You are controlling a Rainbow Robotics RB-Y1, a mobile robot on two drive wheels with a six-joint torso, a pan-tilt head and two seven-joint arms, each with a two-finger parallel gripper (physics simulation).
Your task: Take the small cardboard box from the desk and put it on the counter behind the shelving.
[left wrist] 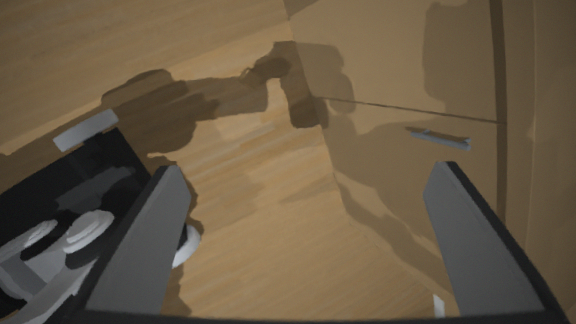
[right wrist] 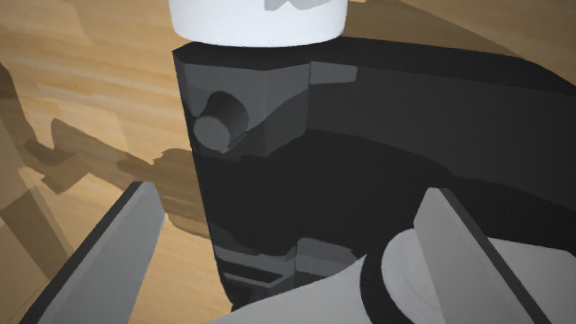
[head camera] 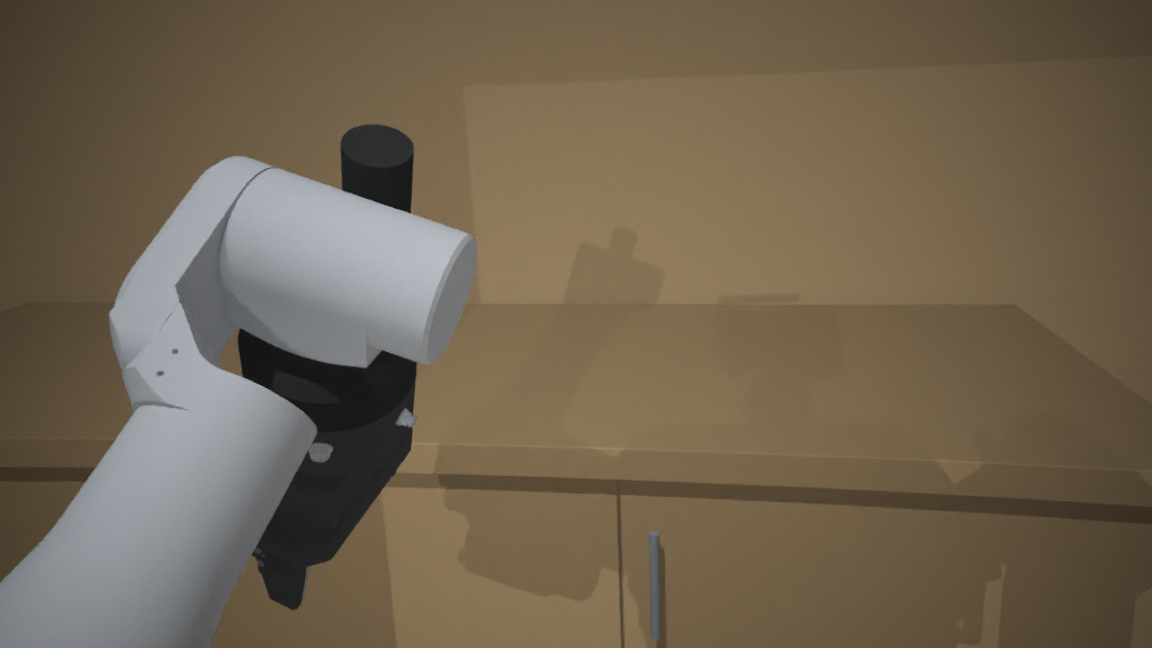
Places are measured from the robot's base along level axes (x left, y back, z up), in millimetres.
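Pixels of known places: left gripper, between the fingertips: [left wrist: 305, 180] [head camera: 337, 530]; right gripper, between the fingertips: [right wrist: 289, 203].
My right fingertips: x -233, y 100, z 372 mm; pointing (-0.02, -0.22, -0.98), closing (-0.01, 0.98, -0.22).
Behind a point stands the place of what it marks.
A long brown counter [head camera: 910, 362] @[z 911, x -400, y -978 mm] [left wrist: 555, 100] @[z 911, x 35, y -771 mm] runs across the head camera view against the wall and along the right edge of the left wrist view. My left gripper [head camera: 288, 592] [left wrist: 305, 180] @[z 1018, x 198, y -371 mm] points downward, open and empty. In the head camera it hangs in front of the cupboard fronts, and its fingertips are partly hidden. In the left wrist view, floor and a cupboard front show between its fingers. My right gripper [right wrist: 289, 203] @[z 372, x -233, y 100 mm] is open and empty, with the robot's dark body behind its fingers. The small cardboard box, the desk and the shelving do not show in these views.
Cupboard doors [head camera: 805, 556] @[z 774, x -206, y -716 mm] [left wrist: 390, 55] @[z 616, x 124, y -751 mm] stand below the counter, one with a grey bar handle [head camera: 654, 584] @[z 747, x -34, y -702 mm] [left wrist: 440, 140] @[z 751, x -31, y -703 mm]. The wooden floor [left wrist: 250, 240] @[z 0, x -489, y -248 mm] [right wrist: 120, 100] @[z 1, x -61, y -350 mm] meets their foot. The robot's black base [right wrist: 350, 200] @[z 169, x -54, y 140 mm] [left wrist: 75, 170] @[z 169, x 176, y 80 mm] lies close to both grippers in the wrist views.
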